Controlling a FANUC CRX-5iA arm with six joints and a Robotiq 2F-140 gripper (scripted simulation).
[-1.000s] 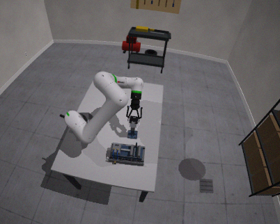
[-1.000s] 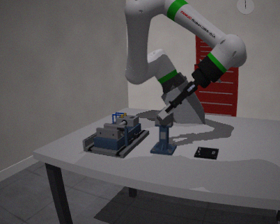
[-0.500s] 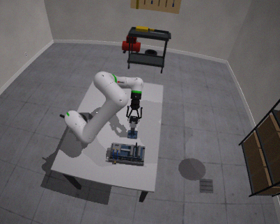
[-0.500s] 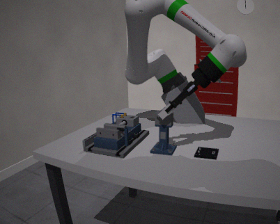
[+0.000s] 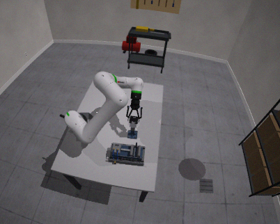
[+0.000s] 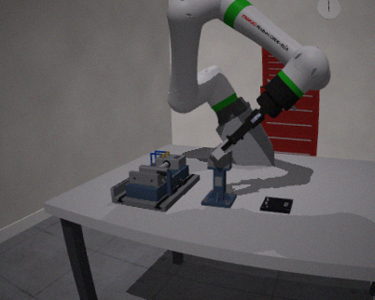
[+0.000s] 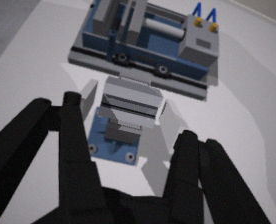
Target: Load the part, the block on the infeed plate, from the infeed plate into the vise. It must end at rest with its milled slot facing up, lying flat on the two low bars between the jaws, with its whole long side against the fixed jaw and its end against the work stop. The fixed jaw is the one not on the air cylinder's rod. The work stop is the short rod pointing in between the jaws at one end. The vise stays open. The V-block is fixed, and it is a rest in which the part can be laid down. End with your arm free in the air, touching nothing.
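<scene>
Right now the part is 10 mm to the right of my hand and 10 mm below it. From my hand the other things lie so: air cylinder rod (230 mm to the right, 100 mm below); blue work stop (80 mm ahead, 150 mm to the right, 110 mm below); black infeed plate (30 mm behind, 160 mm to the left, 170 mm below).
</scene>
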